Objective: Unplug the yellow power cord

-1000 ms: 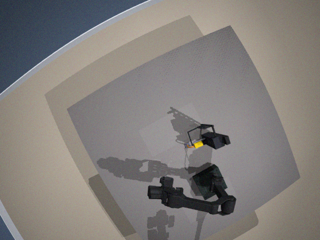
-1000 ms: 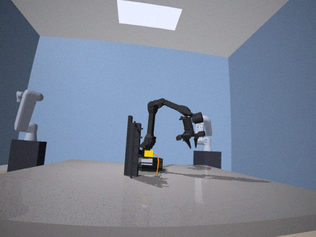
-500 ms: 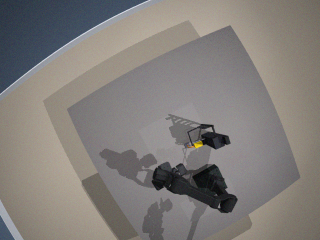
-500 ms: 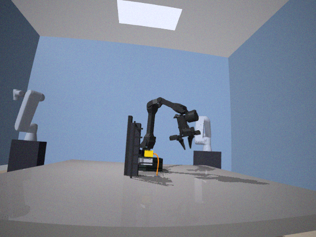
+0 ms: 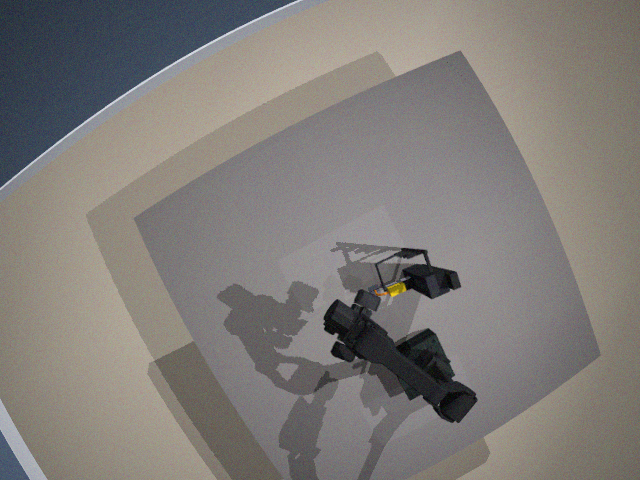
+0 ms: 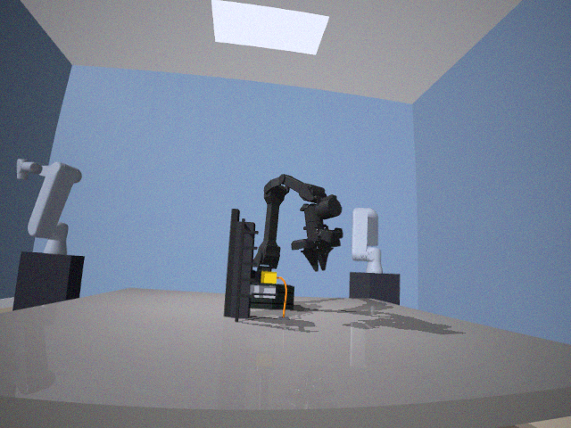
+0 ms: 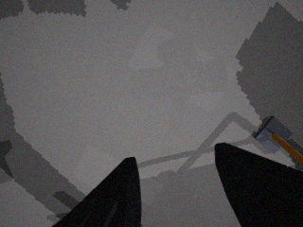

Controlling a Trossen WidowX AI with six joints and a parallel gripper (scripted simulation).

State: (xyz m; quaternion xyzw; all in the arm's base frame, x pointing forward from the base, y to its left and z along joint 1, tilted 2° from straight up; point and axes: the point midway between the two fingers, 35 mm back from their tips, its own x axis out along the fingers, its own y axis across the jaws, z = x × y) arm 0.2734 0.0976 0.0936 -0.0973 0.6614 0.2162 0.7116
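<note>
My gripper tip is now 18 cm to the left of the yellow plug, 2 cm past it and 2 cm above it.
</note>
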